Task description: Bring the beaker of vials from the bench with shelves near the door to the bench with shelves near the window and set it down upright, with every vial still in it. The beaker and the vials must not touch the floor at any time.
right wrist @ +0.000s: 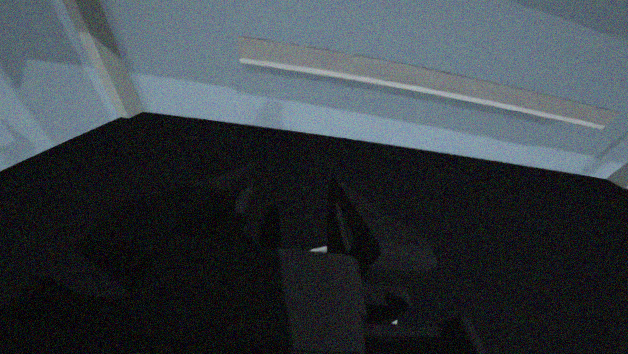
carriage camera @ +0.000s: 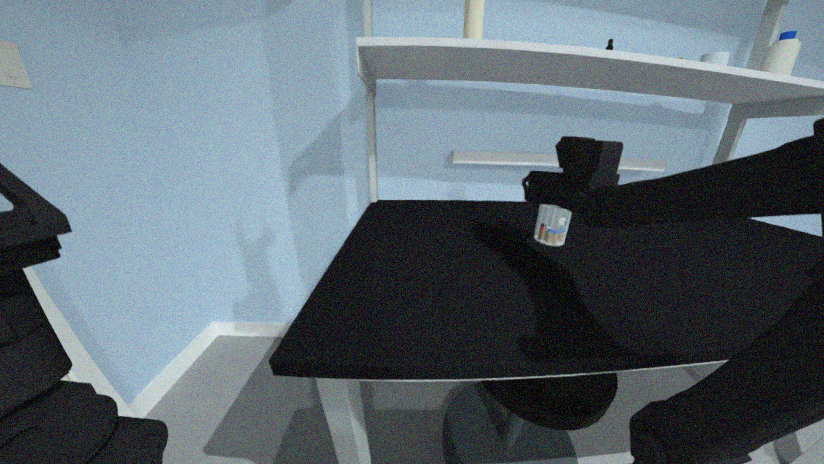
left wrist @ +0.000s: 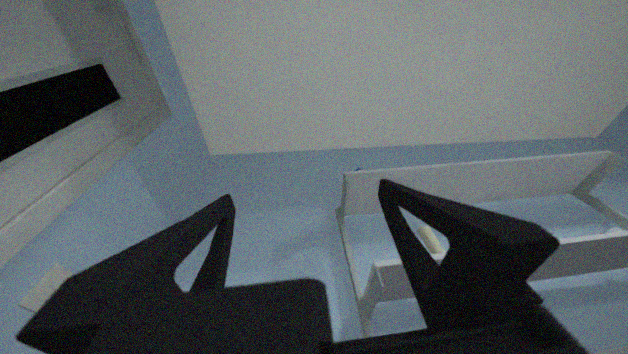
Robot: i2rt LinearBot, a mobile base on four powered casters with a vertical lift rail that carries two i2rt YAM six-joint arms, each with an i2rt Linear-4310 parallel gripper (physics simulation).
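Observation:
The clear beaker stands upright on the black bench, with several small vials in its lower part, one with a red part and some with blue. In the right wrist view a thin pale sliver of the beaker shows at the base of the fingers; the rest is hidden by the dark gripper body. My right gripper is partly open, with nothing gripped between its fingers. In the carriage view it is just above and behind the beaker. My left gripper is wide open and empty, away from the bench at the left.
A white shelf runs above the bench, holding a bottle with a blue cap and a cream cylinder. A pale rail is on the blue wall. A dark round stool stands under the bench's front edge.

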